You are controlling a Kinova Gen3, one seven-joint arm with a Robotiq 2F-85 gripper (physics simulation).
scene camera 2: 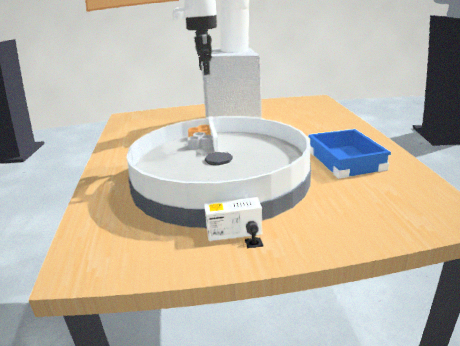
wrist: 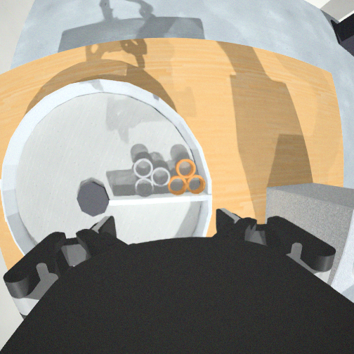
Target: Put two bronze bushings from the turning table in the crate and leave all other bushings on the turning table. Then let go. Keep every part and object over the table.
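Places are measured from the arm's base along level axes (x ahead, y left, z up), in metres.
Where they show: gripper, fingertip midpoint: [scene camera 2: 205, 73]; arm's base, link origin: [scene camera 2: 234, 50].
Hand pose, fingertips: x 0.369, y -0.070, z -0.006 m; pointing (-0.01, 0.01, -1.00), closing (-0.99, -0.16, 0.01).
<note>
Each offset is from my fingertips to the centre of the thing. "*": to the spot under its first point.
Three bronze bushings {0.015 m right, 0.025 m back, 0.171 m down} [scene camera 2: 199, 130] [wrist: 185, 160] stand upright in a tight cluster on the turning table [scene camera 2: 175, 188] [wrist: 60, 135], in the corner between its outer wall and the white divider {* 0.017 m left, 0.066 m ahead, 0.143 m down} [scene camera 2: 214, 135] [wrist: 160, 200]. Three grey bushings {0.027 m right, 0.004 m ahead, 0.171 m down} [scene camera 2: 200, 135] [wrist: 143, 160] stand beside them, toward the hub; one looks darker in the wrist view. The blue crate {0.358 m left, 0.038 m ahead, 0.211 m down} [scene camera 2: 362, 167] stands right of the turning table in the scene view, with no bushing seen inside. It does not show in the wrist view. My gripper [scene camera 2: 206, 73] [wrist: 165, 224] is open and empty, high above the back of the turning table.
The dark hub {0.028 m left, 0.126 m ahead, 0.179 m down} [scene camera 2: 219, 158] [wrist: 93, 198] is at the turning table's centre. A white labelled box {* 0.049 m left, 0.379 m ahead, 0.207 m down} [scene camera 2: 225, 225] and a small black stand [scene camera 2: 253, 234] are at its front. The grey robot pedestal [scene camera 2: 233, 85] [wrist: 307, 202] rises behind the turning table.
</note>
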